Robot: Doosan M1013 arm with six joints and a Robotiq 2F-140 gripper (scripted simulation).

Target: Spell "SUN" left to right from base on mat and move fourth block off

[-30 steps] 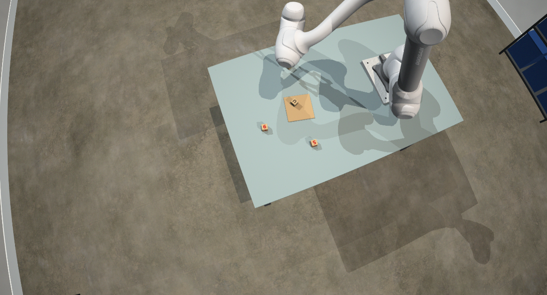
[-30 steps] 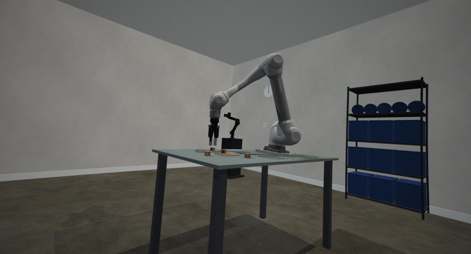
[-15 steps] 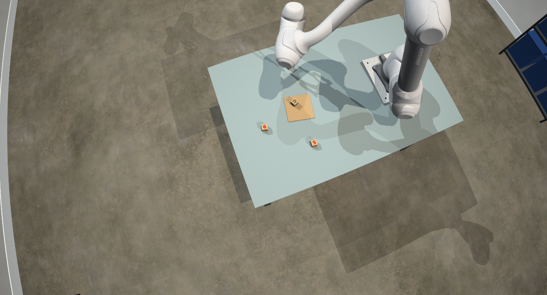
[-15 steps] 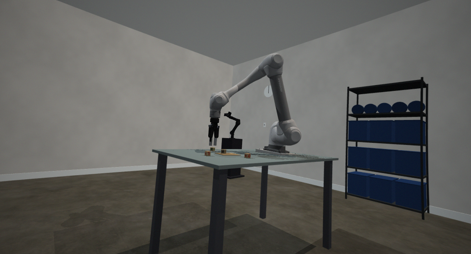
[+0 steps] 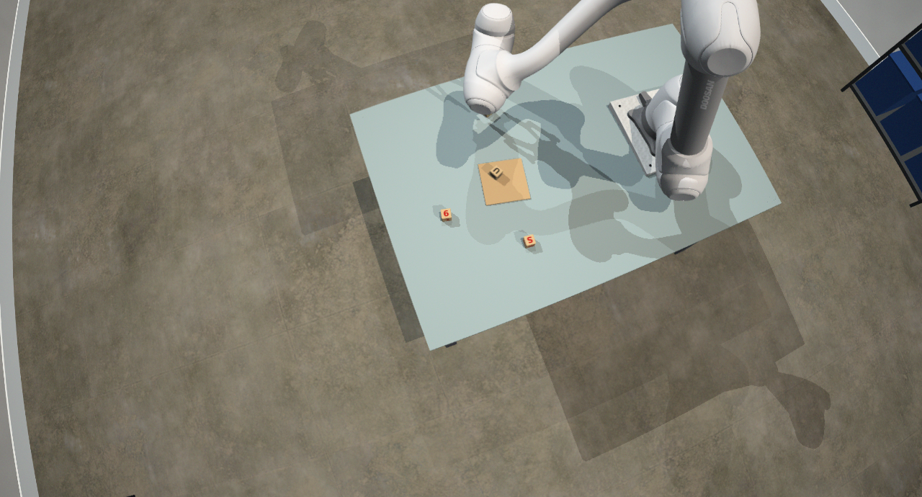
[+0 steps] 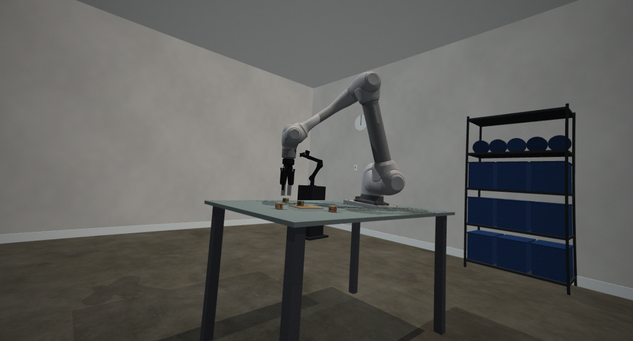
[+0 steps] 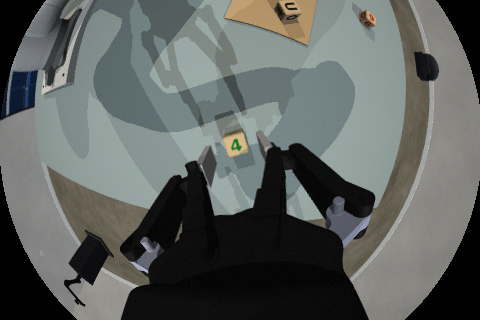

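Right now my hand is 60 mm above the N block. Round my hand: S block 460 mm to the left, 90 mm ahead, 60 mm below; then mat 250 mm to the left, 70 mm below, 70 mm ahead; then 6 block 280 mm ahead, 270 mm to the left, 60 mm below.
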